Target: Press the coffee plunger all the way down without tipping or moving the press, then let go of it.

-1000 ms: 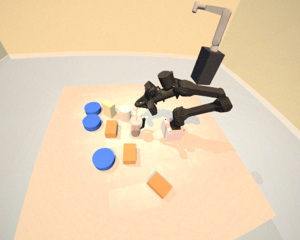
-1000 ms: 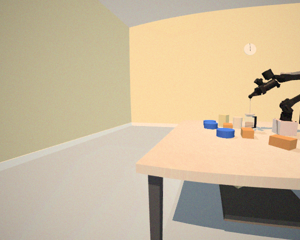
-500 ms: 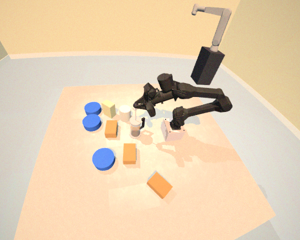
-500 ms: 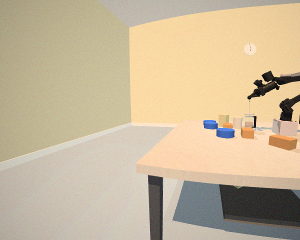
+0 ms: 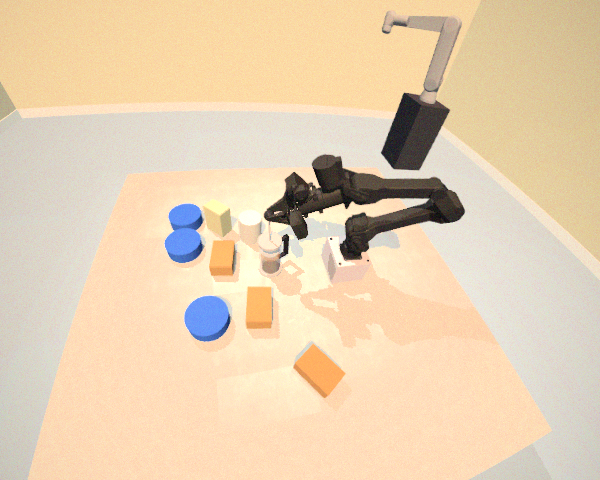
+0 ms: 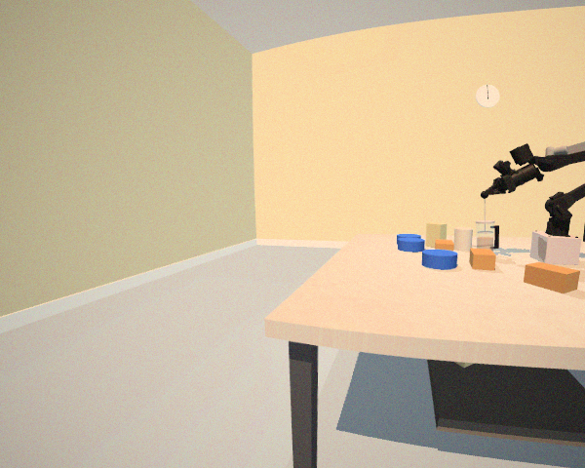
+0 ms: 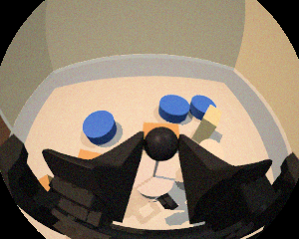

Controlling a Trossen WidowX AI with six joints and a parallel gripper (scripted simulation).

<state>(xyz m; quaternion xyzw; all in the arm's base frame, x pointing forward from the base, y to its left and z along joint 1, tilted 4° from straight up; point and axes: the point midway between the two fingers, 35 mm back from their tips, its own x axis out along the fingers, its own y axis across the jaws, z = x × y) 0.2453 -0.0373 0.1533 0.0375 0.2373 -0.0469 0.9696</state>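
My gripper tip is 120 mm above the glass coffee press, 30 mm past it and 10 mm to the left of it. The rest, counted from my gripper tip: white cylinder: 200 mm below, 150 mm to the right, 40 mm ahead.
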